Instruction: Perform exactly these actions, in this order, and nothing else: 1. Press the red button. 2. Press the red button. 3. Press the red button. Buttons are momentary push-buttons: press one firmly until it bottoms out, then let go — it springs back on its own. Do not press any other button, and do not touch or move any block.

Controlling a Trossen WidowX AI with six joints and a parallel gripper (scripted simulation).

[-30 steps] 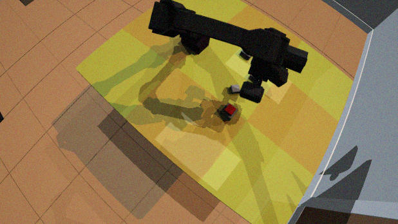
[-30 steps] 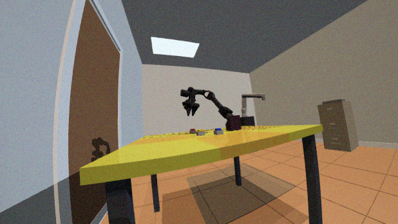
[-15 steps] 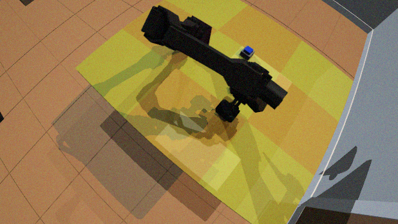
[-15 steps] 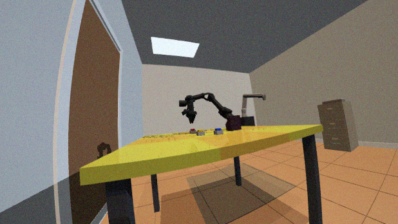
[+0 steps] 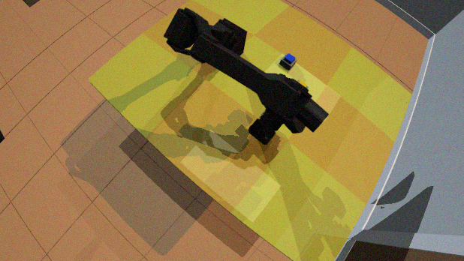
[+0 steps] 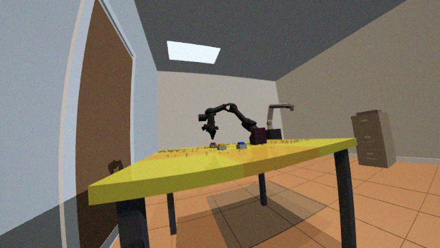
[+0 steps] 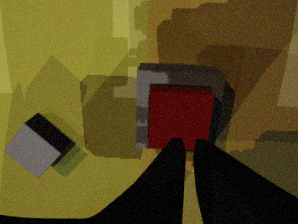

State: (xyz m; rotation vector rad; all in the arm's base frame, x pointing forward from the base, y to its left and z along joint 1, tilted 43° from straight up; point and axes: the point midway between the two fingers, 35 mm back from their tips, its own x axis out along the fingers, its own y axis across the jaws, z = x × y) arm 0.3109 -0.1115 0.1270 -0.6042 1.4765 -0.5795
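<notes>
The red button is 3 cm below my gripper tip. Round my gripper tip: grey block 4 cm behind, 10 cm to the left, 5 cm below; yellow button 21 cm to the left, 3 cm below; blue button 10 cm behind, 29 cm to the left, 3 cm below.
</notes>
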